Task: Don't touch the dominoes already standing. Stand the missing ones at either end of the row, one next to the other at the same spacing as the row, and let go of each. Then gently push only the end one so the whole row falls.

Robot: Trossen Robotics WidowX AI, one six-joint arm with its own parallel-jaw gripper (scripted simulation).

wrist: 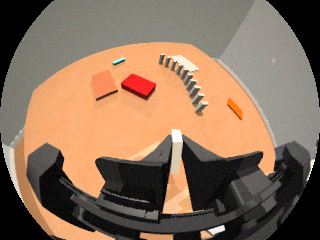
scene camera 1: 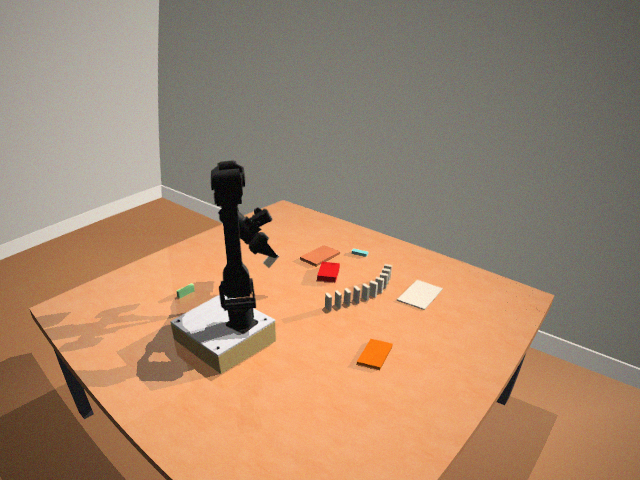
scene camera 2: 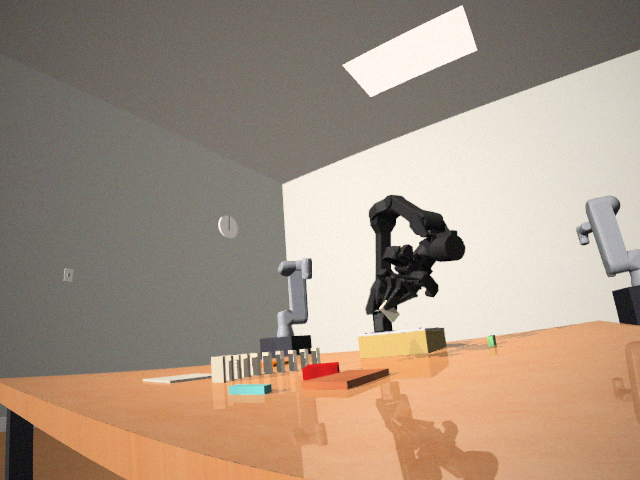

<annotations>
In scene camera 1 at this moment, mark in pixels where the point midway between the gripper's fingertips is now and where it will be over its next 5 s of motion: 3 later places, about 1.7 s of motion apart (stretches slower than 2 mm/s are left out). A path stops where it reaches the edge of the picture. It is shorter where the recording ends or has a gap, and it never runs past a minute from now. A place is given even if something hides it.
The gripper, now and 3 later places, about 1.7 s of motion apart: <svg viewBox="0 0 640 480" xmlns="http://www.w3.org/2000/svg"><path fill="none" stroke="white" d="M276 256L266 247L271 264L266 260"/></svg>
</annotations>
